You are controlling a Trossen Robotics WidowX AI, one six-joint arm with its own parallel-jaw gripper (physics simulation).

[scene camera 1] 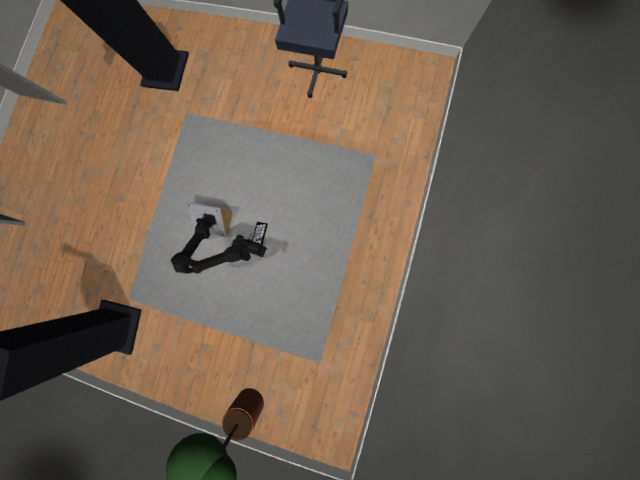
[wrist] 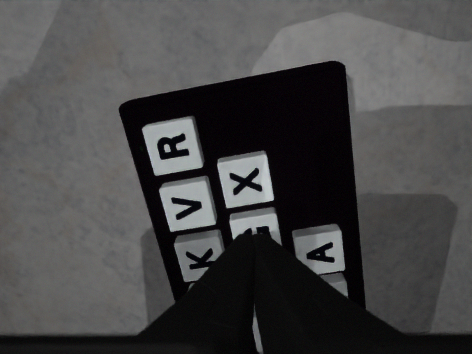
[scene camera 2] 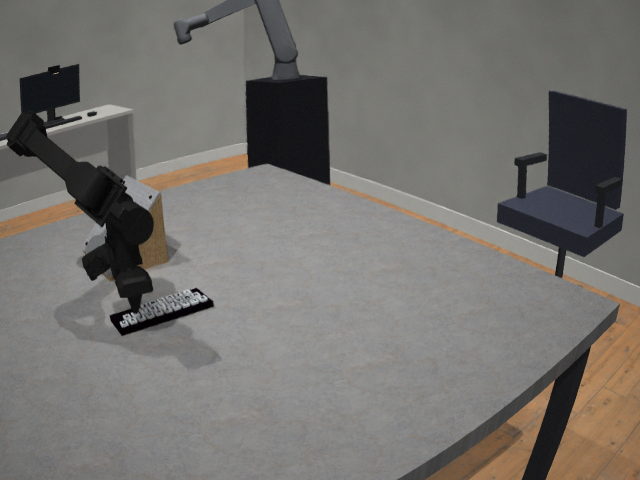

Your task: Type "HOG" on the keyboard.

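Observation:
The black keyboard with white letter keys lies flat on the table. My gripper is shut and empty, pointing down with its tips at the G key. The tips cover the lower part of that key; whether they touch it or hover just above it I cannot tell. In the wrist view the X key is above G, the K key to its left and the A key to its right. The H and O keys do not show in the wrist view.
The grey table carries a slanted white-topped block with wooden sides, standing behind the keyboard close to the arm. An office chair stands beyond the table edge.

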